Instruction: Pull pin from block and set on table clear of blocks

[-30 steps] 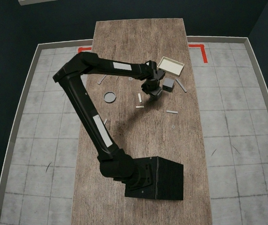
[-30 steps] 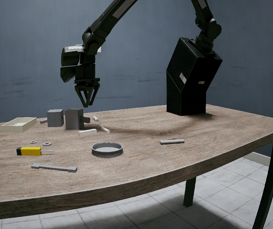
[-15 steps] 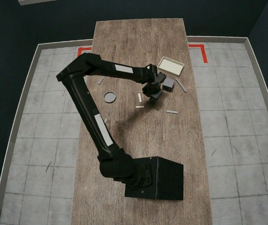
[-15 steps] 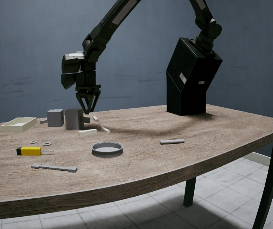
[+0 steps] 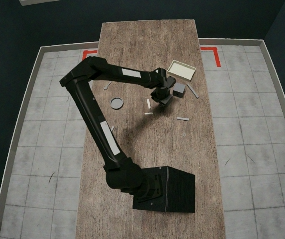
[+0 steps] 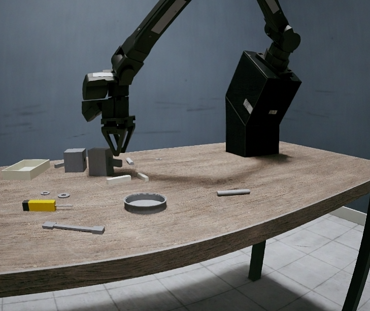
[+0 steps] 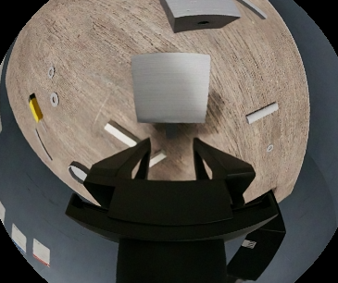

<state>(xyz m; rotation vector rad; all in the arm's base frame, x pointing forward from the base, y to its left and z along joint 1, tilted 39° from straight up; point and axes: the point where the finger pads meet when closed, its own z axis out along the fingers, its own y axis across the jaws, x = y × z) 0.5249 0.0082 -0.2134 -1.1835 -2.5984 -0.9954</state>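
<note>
Right now the grey pin is 2 cm ahead of my hand, 2 cm to the right of it and 3 cm below it. Round my hand: grey ring dish: 7 cm ahead, 26 cm to the left, 5 cm below; darker grey block: 9 cm ahead, 13 cm to the right, 3 cm below; light grey block: 4 cm ahead, 4 cm to the right, 3 cm below.
</note>
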